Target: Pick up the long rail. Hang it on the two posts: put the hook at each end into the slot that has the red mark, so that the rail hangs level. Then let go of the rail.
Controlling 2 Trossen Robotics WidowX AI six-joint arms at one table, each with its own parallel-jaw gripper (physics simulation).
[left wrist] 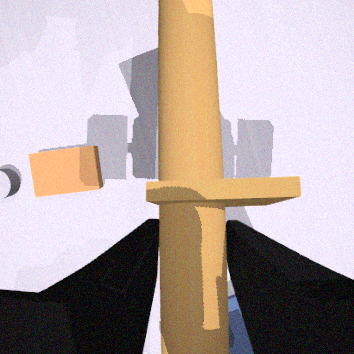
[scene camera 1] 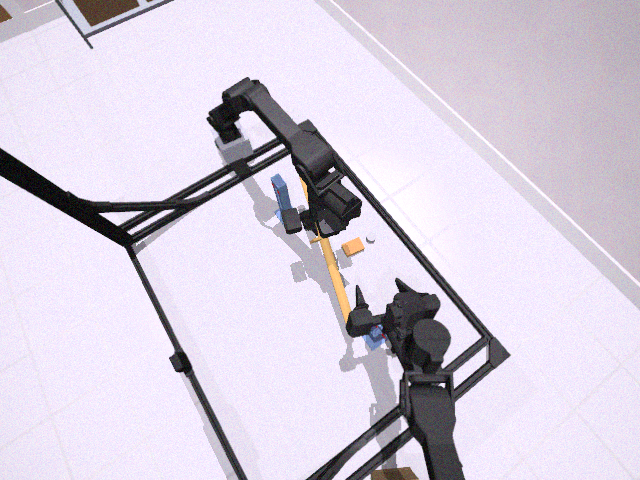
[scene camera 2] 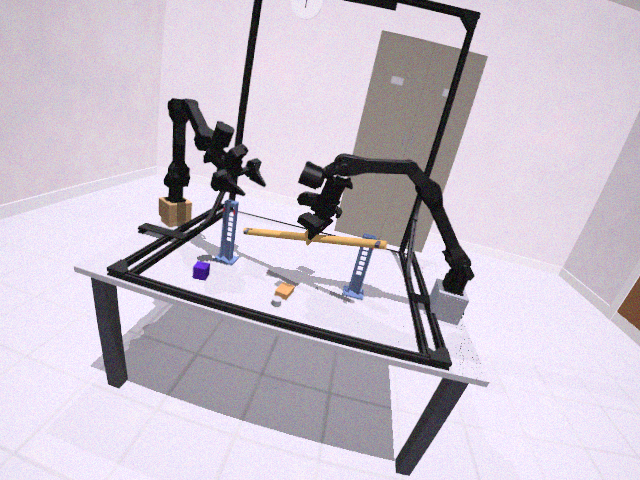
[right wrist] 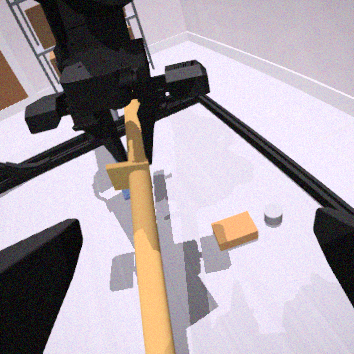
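Where they show: left gripper, fingertip midpoint: point(left wrist: 191, 230) point(scene camera 2: 311, 238) point(right wrist: 138, 165); right gripper, fingertip midpoint: point(scene camera 1: 376, 282) point(scene camera 2: 255, 190) point(right wrist: 198, 224); left arm's base, origin of the base link: point(scene camera 1: 229, 133) point(scene camera 2: 452, 288); right arm's base, origin of the base link: point(scene camera 2: 175, 199).
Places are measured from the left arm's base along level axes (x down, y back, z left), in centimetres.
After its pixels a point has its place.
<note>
The long yellow rail point(scene camera 1: 336, 281) @[x -4.5, y -61.3, z 6.1 cm] point(scene camera 2: 351, 241) @[x -10.8, y -36.0, z 12.2 cm] point(left wrist: 190, 100) @[x -6.8, y -53.3, z 7.9 cm] point(right wrist: 145, 240) @[x -5.4, y -58.3, z 7.2 cm] is held above the table. My left gripper point(scene camera 2: 311, 232) @[x -6.7, y -48.6, z 8.7 cm] point(left wrist: 191, 230) @[x -6.7, y -48.6, z 8.7 cm] point(right wrist: 138, 165) @[x -6.7, y -48.6, z 8.7 cm] is shut on it near the cross-plate at its middle. One blue post point(scene camera 1: 280, 192) @[x -9.0, y -33.4, z 4.2 cm] point(scene camera 2: 361, 268) @[x 1.0, y -30.6, z 3.8 cm] stands under my left arm's side; in scene camera 2 the rail's right end crosses in front of its top. The other blue post point(scene camera 1: 376, 333) @[x -2.2, y -77.1, z 8.7 cm] point(scene camera 2: 229, 232) @[x -0.1, y -76.8, z 9.1 cm] has red near its top; the rail's left end shows just right of it. Hook contact cannot be told. My right gripper point(scene camera 1: 377, 283) @[x -17.7, y -68.2, z 11.6 cm] point(scene camera 2: 253, 189) @[x -17.7, y -68.2, z 11.6 cm] point(right wrist: 198, 224) @[x -17.7, y -68.2, z 11.6 cm] is open above that post.
An orange block point(scene camera 1: 353, 246) @[x 8.0, y -51.6, z 17.9 cm] point(scene camera 2: 284, 290) @[x 8.0, y -51.2, z 19.2 cm] point(left wrist: 62, 171) @[x 8.1, y -51.5, z 17.9 cm] point(right wrist: 235, 230) @[x 8.0, y -52.3, z 17.9 cm] and a small grey cylinder point(scene camera 1: 370, 238) @[x 8.1, y -51.9, z 23.9 cm] point(scene camera 2: 276, 301) @[x 8.2, y -51.2, z 25.6 cm] point(right wrist: 273, 215) @[x 8.0, y -52.5, z 24.0 cm] lie beside the rail's line. A purple cube point(scene camera 2: 201, 270) @[x 6.7, y -76.2, z 25.7 cm] lies near the left post in scene camera 2. Black frame bars point(scene camera 2: 279, 320) @[x 8.0, y -47.2, z 33.2 cm] border the table.
</note>
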